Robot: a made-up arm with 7 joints.
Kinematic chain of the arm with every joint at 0, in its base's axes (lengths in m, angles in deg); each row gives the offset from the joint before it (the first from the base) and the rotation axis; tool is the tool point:
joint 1: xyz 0 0 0.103 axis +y
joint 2: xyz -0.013 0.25 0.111 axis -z
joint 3: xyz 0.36 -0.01 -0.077 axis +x
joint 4: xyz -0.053 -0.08 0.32 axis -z
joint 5: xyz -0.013 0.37 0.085 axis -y
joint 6: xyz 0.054 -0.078 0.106 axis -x
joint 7: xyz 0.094 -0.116 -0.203 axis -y
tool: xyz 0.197 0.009 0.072
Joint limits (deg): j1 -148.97..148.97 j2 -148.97..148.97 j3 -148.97..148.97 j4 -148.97..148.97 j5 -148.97..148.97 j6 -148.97..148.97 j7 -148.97..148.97
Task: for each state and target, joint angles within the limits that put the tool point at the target. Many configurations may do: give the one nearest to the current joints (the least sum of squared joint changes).
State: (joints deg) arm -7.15 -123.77 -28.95 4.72 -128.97 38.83 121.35
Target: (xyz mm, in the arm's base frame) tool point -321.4 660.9 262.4
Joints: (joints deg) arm -13.32 -95.75 -33.19 11.60 -132.46 46.76 109.56
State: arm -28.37 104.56 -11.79 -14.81 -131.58 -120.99 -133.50
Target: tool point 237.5 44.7 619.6
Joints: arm -39.87 105.76 -1.15 -27.73 -135.73 -117.73 -134.09
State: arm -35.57 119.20 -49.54 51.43 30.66 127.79 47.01
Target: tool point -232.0 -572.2 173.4
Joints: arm -44.48 147.72 -56.37 39.02 38.05 128.79 70.72
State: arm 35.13 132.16 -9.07 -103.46 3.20 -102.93 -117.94
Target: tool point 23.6 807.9 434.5
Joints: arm 27.05 130.96 16.82 -119.96 -1.68 -88.30 -120.98
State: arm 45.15 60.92 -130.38 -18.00 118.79 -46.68 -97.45
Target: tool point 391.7 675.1 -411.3
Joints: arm 20.76 51.25 -95.02 -38.95 133.42 -42.89 -89.60
